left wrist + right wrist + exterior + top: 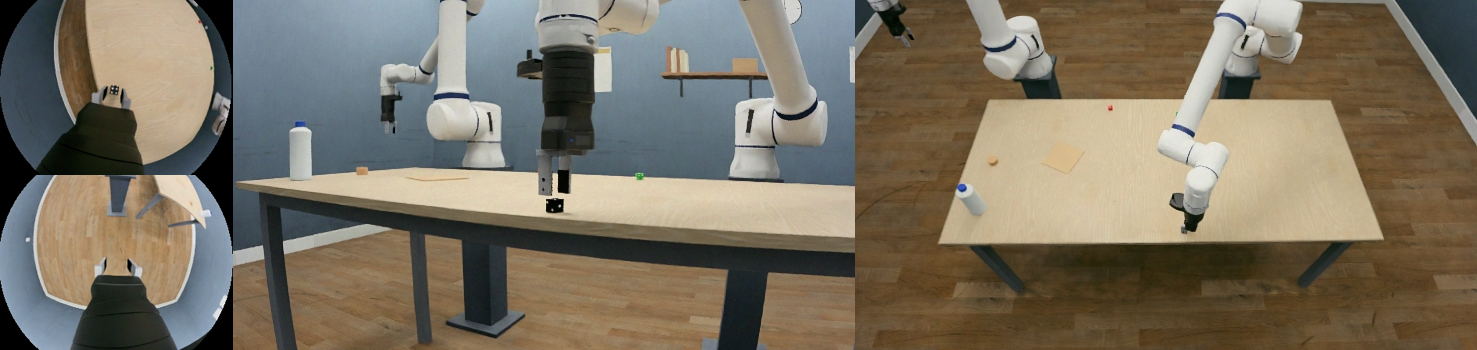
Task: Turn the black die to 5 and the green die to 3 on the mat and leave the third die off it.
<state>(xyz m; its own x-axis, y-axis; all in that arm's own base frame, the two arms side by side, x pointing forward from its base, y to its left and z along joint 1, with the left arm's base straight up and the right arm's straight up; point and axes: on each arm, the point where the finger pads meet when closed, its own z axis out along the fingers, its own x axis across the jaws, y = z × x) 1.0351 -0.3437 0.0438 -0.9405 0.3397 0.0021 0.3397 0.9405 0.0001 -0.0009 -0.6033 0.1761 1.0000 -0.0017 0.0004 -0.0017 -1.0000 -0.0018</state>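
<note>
My left hand is 3 cm above the black die. Also, from my left hand: green die: 64 cm behind, 3 cm below, 1 cm to the left; then tan mat: 53 cm to the right, 38 cm behind, 4 cm below; then red die: 68 cm behind, 33 cm to the right, 3 cm below.
</note>
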